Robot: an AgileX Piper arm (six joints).
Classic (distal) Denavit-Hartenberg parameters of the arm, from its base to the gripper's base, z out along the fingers. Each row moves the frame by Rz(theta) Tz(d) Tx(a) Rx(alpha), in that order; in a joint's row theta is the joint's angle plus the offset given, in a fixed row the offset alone. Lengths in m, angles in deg.
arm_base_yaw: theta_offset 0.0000, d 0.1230, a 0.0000, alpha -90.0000
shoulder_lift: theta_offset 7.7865, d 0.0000, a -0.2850, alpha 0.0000
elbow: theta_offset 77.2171, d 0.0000, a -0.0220, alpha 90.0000
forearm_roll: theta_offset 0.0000, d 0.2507, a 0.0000, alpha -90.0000
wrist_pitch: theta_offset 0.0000, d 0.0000, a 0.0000, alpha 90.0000
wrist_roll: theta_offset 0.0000, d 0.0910, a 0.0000, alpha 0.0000
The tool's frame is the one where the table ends.
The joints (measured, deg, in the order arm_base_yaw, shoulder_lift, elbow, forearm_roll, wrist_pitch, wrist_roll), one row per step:
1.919 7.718 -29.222 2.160 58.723 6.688
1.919 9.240 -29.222 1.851 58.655 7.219
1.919 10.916 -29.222 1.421 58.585 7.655
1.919 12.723 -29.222 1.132 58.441 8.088
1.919 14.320 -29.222 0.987 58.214 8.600
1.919 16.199 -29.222 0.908 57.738 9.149
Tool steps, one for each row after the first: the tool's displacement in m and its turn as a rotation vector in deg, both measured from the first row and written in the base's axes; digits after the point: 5 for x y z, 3 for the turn. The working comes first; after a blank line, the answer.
Tool pose at each row, in the base's axes (x y z in m, rotation vector in deg; the steps are taken from these numbers as rounded here):
0.01677 0.00349 0.28226 5.200 122.245 7.691
0.02107 0.00322 0.28184 5.850 123.679 7.538
0.02579 0.00279 0.28122 6.399 125.260 7.157
0.03092 0.00257 0.28050 6.961 126.897 6.925
0.03553 0.00252 0.27986 7.613 128.239 6.921
0.04114 0.00260 0.27918 8.330 129.611 7.001

0.00430 -0.00027 -0.00042 0.119 1.475 -0.425
0.00902 -0.00070 -0.00104 0.032 3.089 -0.852
0.01415 -0.00092 -0.00176 0.057 4.762 -1.220
0.01876 -0.00097 -0.00240 0.283 6.150 -1.580
0.02437 -0.00089 -0.00308 0.590 7.576 -1.945

